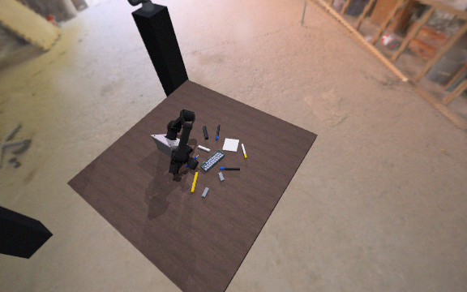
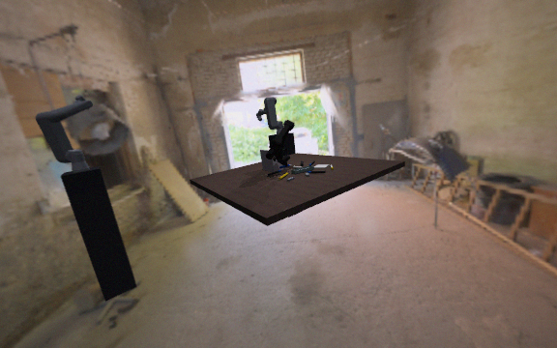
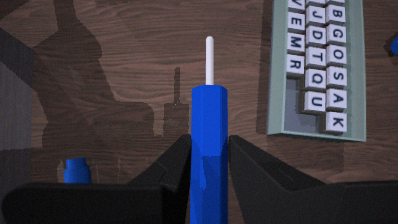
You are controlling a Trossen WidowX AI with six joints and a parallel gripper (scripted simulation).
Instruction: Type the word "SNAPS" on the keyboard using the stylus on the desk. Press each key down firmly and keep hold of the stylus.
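Now: the white pad 130 mm ahead of my gripper tip, 270 mm to the left of it and 50 mm below it.
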